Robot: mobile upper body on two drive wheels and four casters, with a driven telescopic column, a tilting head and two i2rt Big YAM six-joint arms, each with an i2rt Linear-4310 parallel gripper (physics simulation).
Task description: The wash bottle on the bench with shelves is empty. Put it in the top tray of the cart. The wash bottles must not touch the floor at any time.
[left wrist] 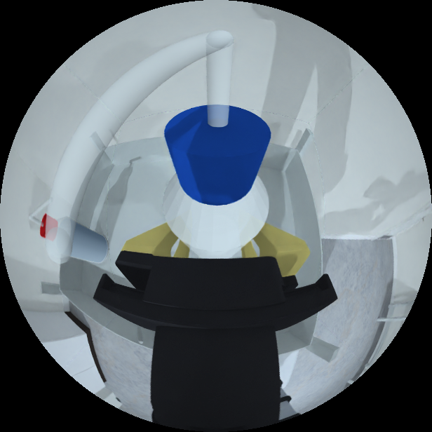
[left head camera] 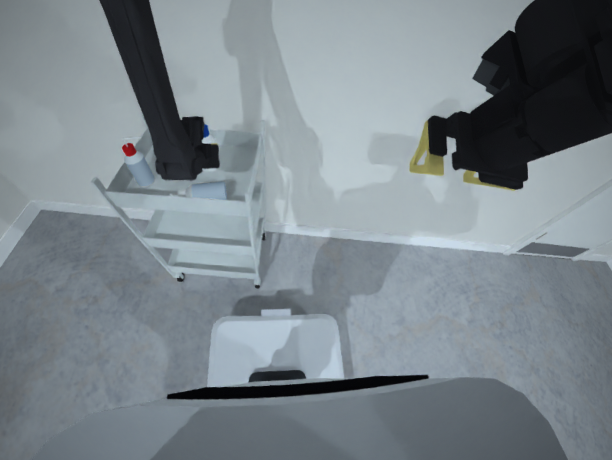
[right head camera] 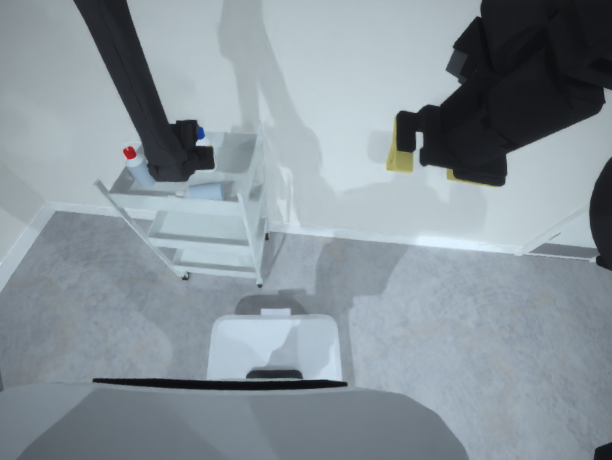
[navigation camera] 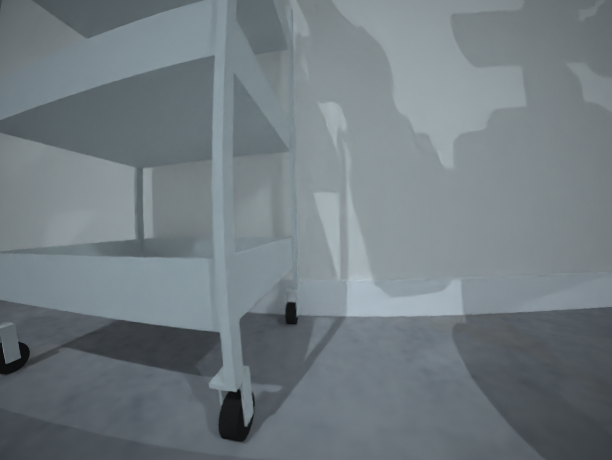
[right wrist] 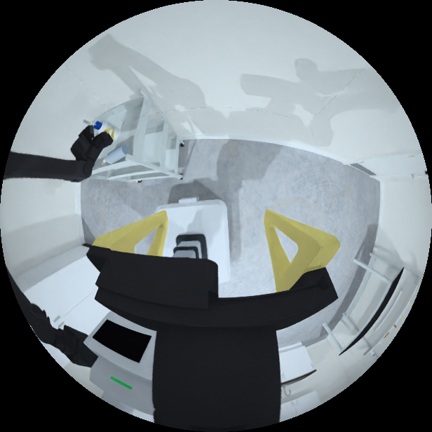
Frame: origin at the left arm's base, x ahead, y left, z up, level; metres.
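Seen in the pictures: left gripper, fingertip midpoint: (right head camera: pixel 206 154); right gripper, fingertip midpoint: (left head camera: pixel 438 173) (right head camera: pixel 418 170).
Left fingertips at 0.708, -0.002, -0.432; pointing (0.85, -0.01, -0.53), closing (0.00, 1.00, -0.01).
Pixels of each thing's middle, then the offset from my left fingertips to it, as dx, dy, dz. "pt": a spot on its surface instead.
- translucent wash bottle with a blue cap, surface spot: (left head camera: pixel 205 131) (right head camera: pixel 200 133) pt -0.022, -0.011, +0.093
- red-capped bottle, body centre: (left head camera: pixel 138 159) (right head camera: pixel 139 162) -0.029, +0.223, -0.007
My left gripper (left wrist: pixel 215 215) is shut on a translucent wash bottle with a blue cap (left wrist: pixel 217 160) (left head camera: pixel 205 131) (right head camera: pixel 201 133) (right wrist: pixel 98 125) and a curved spout. The bottle is upright over the top tray of the white cart (left head camera: pixel 175 201) (right head camera: pixel 172 203) (navigation camera: pixel 223 200); whether its base touches the tray is hidden. A red-capped bottle (left head camera: pixel 140 169) (right head camera: pixel 140 171) (left wrist: pixel 89 243) leans at the tray's left end. Another bottle (left head camera: pixel 209 190) (right head camera: pixel 205 191) (right wrist: pixel 118 153) lies on its side along the tray's near edge. My right gripper (left head camera: pixel 452 177) (right head camera: pixel 429 172) (right wrist: pixel 215 214) is open and empty, away from the cart.
The cart's lower trays are below the top one. A white open bin-like base (left head camera: pixel 275 345) (right head camera: pixel 275 345) is in front of the robot's grey body (left head camera: pixel 310 425) (right head camera: pixel 250 425). The wall is behind the cart. A rack with bars (right wrist: pixel 370 260) shows at the lower right of the right wrist view.
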